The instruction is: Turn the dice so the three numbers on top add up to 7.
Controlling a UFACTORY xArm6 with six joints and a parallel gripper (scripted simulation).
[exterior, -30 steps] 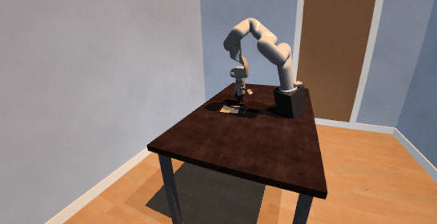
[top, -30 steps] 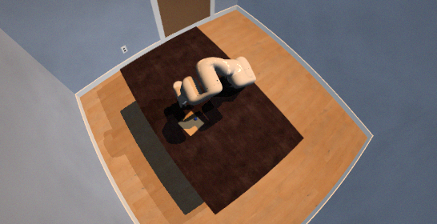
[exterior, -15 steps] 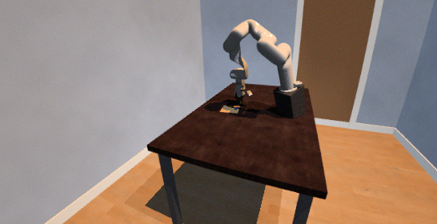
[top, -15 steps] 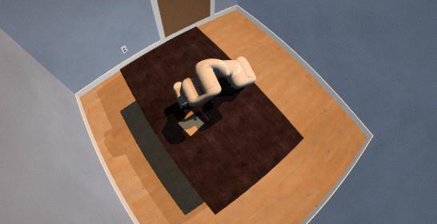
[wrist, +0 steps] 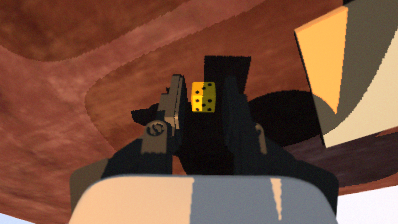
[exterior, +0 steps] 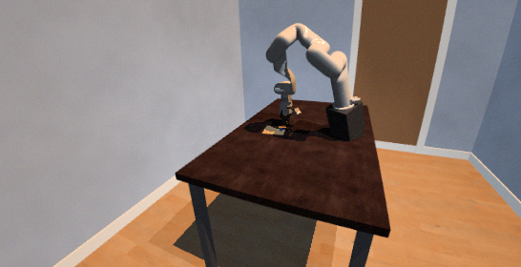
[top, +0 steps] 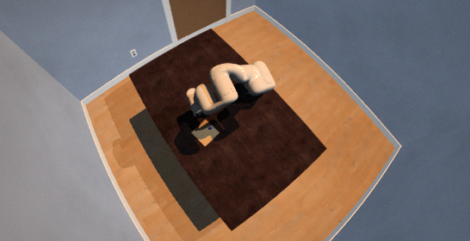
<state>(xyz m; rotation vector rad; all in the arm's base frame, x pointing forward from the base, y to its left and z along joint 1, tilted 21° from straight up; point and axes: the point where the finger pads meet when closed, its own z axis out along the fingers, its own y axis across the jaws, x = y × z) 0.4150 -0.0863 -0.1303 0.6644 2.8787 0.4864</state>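
Now: hand 1 cm above the yellow die. From my hand the other things lie so: mat 15 cm to the left, 4 cm ahead, 2 cm below; blue die 14 cm to the left, 1 cm below, 1 cm behind; black die 13 cm to the left, 6 cm behind, 1 cm below.
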